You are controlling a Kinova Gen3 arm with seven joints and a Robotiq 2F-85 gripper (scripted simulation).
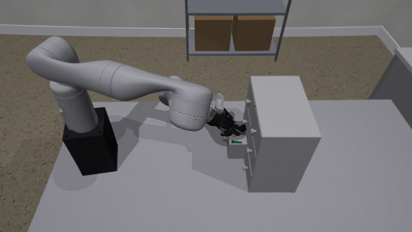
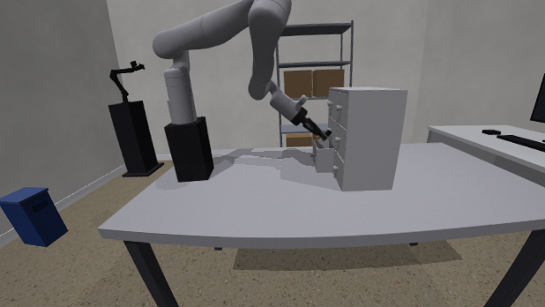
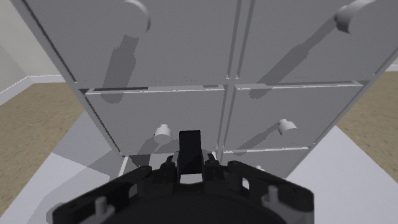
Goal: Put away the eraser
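My gripper is now 1 cm short of the black-and-white eraser and 1 cm above it. Also, from my hand: green eraser (14 cm below, 3 cm to the left, 3 cm ahead); red thing (14 cm below, 12 cm to the right, 7 cm ahead).
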